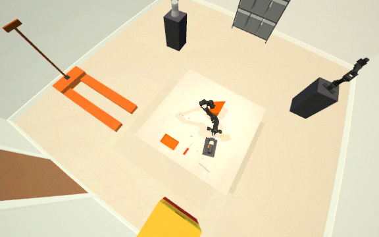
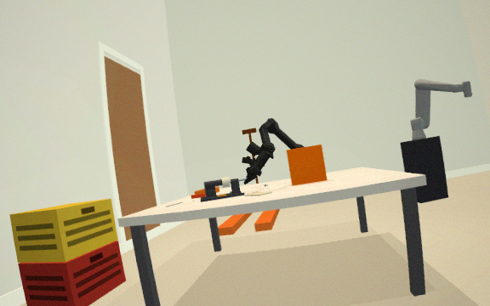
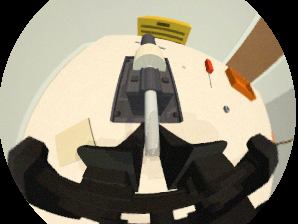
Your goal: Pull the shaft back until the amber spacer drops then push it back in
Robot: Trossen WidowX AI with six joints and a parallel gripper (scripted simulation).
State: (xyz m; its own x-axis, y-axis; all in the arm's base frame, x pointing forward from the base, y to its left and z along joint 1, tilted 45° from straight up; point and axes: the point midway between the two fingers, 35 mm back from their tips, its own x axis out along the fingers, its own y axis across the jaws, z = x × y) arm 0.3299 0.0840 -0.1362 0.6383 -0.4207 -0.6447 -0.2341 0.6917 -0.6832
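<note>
Now: gripper tip 5 cm short of the grey shaft, 3 cm below it and 1 cm to the right of it. From my gripper tip the other things lie so: beige card 16 cm to the left, 8 cm behind, 5 cm below; white spacer 10 cm ahead, 2 cm to the left, 2 cm above; dark shaft fixture 13 cm ahead, 3 cm to the left.
</note>
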